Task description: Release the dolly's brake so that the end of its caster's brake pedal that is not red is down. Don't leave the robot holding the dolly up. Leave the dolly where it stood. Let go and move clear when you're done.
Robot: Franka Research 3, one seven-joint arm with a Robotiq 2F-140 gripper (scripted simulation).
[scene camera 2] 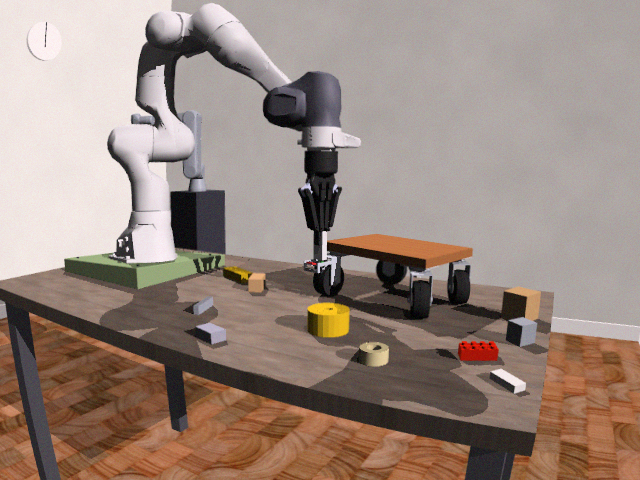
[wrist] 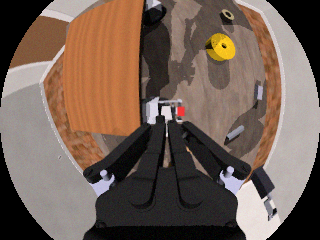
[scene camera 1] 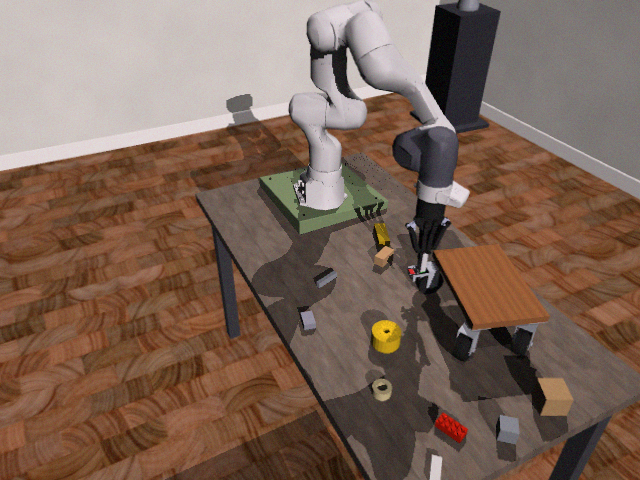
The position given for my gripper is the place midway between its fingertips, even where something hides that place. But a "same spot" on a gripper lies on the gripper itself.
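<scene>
My gripper: visible in the wrist view [166, 112], in scene camera 1, in scene camera 2. Same spot on my gripper: [scene camera 2: 320, 212] and [scene camera 1: 423, 241].
</scene>
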